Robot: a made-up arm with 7 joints. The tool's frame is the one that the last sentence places.
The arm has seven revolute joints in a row. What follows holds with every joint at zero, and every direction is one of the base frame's. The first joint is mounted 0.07 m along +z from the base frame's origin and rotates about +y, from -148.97 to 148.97 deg. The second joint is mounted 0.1 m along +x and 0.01 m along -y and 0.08 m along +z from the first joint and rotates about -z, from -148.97 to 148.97 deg. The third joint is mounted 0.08 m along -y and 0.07 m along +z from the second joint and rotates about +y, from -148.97 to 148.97 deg. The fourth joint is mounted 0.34 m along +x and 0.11 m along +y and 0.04 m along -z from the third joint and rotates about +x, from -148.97 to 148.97 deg. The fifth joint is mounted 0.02 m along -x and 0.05 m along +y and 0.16 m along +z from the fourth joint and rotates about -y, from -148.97 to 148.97 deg. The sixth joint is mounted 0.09 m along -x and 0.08 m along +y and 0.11 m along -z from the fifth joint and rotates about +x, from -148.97 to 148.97 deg. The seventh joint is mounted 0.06 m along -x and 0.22 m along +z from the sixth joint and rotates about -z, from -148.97 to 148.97 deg. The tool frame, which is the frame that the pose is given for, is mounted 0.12 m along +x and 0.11 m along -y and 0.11 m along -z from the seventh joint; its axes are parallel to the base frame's.
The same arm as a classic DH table. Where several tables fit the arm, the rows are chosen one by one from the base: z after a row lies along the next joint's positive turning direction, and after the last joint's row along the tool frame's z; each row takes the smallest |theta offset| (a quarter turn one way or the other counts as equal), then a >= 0, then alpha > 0; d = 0 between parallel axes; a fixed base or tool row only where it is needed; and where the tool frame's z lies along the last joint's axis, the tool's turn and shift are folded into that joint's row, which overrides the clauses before.
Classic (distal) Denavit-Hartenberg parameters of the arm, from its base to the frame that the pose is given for. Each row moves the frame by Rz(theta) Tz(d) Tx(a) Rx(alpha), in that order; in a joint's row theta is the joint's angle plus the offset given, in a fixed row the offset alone. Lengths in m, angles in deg.
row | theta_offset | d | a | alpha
base (fixed) | 0.00 | 0.0700 | 0.0000 | -90.00
joint 1 | 0.00 | -0.0100 | 0.1000 | -90.00
joint 2 | 0.00 | -0.1500 | 0.0000 | 90.00
joint 3 | 90.00 | 0.0300 | 0.0400 | 90.00
joint 4 | 0.00 | 0.3200 | -0.1600 | 90.00
joint 5 | 0.00 | -0.1300 | 0.1100 | -90.00
joint 6 | 90.00 | -0.1500 | 0.0000 | 90.00
joint 7 | -47.49 | 0.0000 | -0.1628 | 180.00
tool (fixed) | -137.49 | 0.1100 | 0.0000 | 0.00
Joint limits (deg, base to tool): -148.97..148.97 -148.97..148.97 -148.97..148.97 -148.97..148.97 -148.97..148.97 -148.97..148.97 -148.97..148.97

